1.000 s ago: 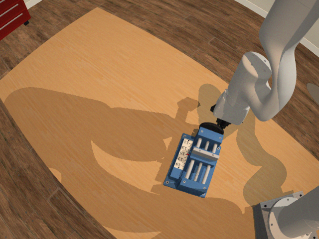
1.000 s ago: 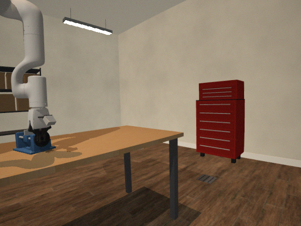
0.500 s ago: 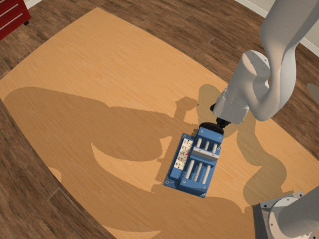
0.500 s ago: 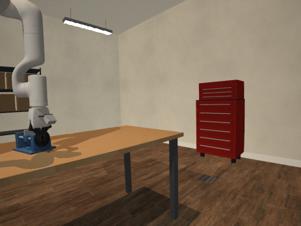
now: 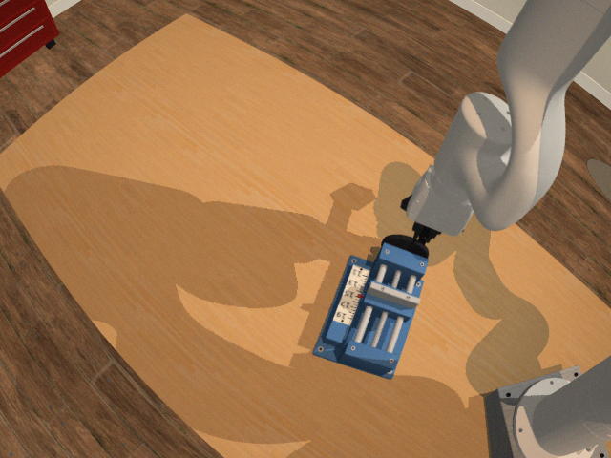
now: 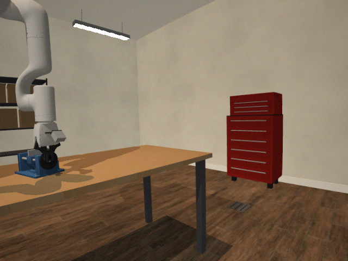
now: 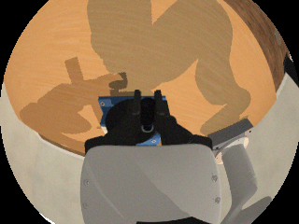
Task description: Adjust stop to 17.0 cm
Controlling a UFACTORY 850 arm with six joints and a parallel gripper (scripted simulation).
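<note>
My gripper is now 3 cm past the grey stop bar, 14 cm to the right of it and 1 cm above it. From my hand the other things lie so: black handwheel 1 cm behind, 2 cm to the left, 1 cm below.
</note>
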